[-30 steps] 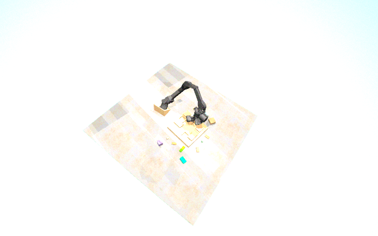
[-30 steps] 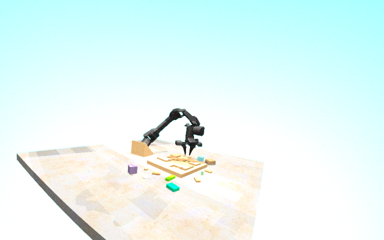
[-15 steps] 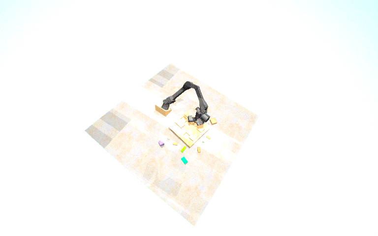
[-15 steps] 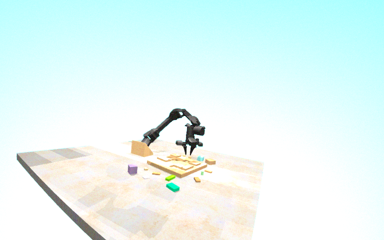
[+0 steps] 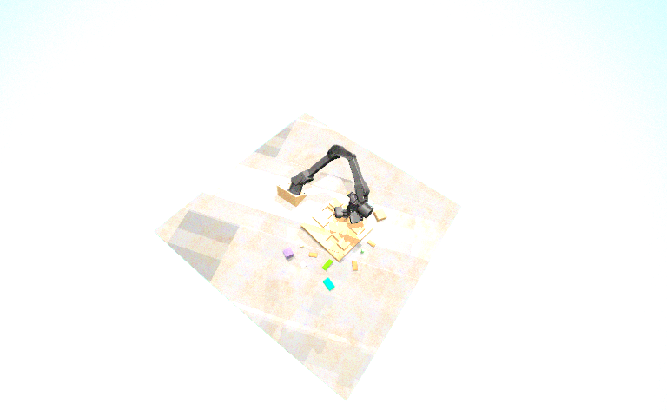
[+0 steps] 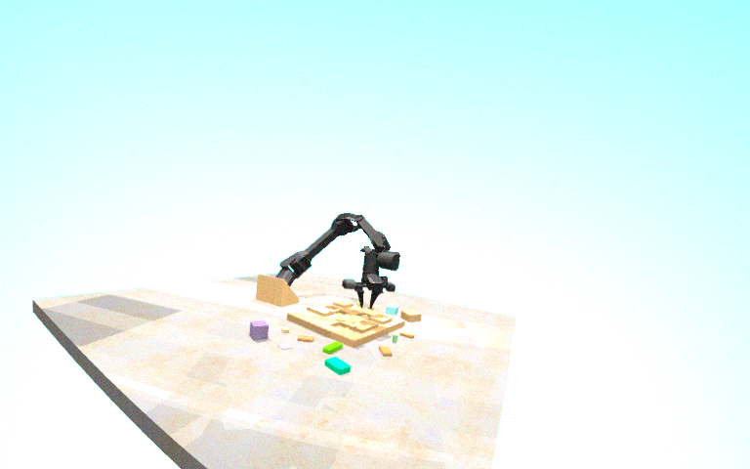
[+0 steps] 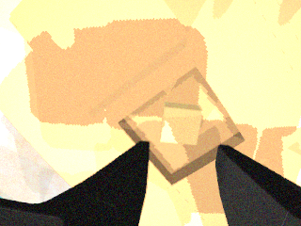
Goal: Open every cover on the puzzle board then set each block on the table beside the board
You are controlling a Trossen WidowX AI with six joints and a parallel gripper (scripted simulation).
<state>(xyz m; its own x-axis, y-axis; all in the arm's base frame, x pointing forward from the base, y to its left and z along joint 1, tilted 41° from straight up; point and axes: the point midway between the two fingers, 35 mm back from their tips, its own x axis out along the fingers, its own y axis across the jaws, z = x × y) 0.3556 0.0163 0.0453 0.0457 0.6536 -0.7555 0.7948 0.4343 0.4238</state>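
My gripper tip is now 40 mm to the left of the tan puzzle board, 40 mm past it and 30 mm above it. Round my gripper tip: light cyan block 180 mm to the left, 50 mm ahead, 30 mm below; then teal block 370 mm to the right, 90 mm ahead, 40 mm below; then bright green bar 290 mm to the right, 40 mm below, 30 mm ahead.
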